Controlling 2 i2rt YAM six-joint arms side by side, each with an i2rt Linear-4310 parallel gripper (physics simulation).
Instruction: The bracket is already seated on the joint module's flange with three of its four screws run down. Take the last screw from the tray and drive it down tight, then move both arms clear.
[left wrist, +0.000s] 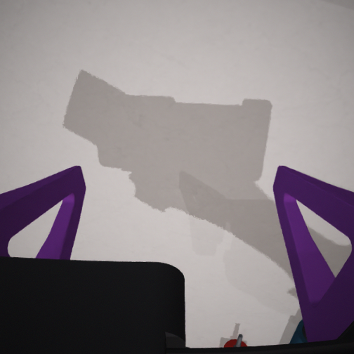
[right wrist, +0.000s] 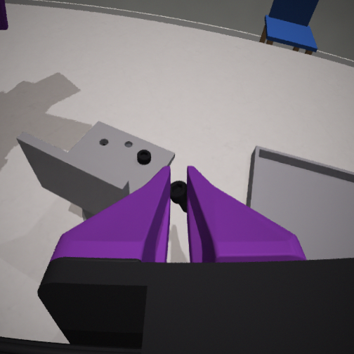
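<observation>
My right gripper (right wrist: 178, 176) is shut on a black screw (right wrist: 178, 192), held by its sides between the fingertips with its socket head up. Left of it in the right wrist view stands the grey bracket (right wrist: 90, 165), with an upright plate and a flat part. The flat part shows one black screw head (right wrist: 144, 157) and two small holes; the rest of it is hidden behind the left finger. The grey tray (right wrist: 300, 210) is at the right, its inside partly in view. My left gripper (left wrist: 179, 176) is open and empty above the table; the bracket does not show in its view.
A small red object (left wrist: 235, 343) with a grey pin and a dark blue object (left wrist: 299, 334) show at the bottom of the left wrist view. A blue chair (right wrist: 291, 33) stands beyond the table edge. Arm shadows fall on the table (right wrist: 200, 80).
</observation>
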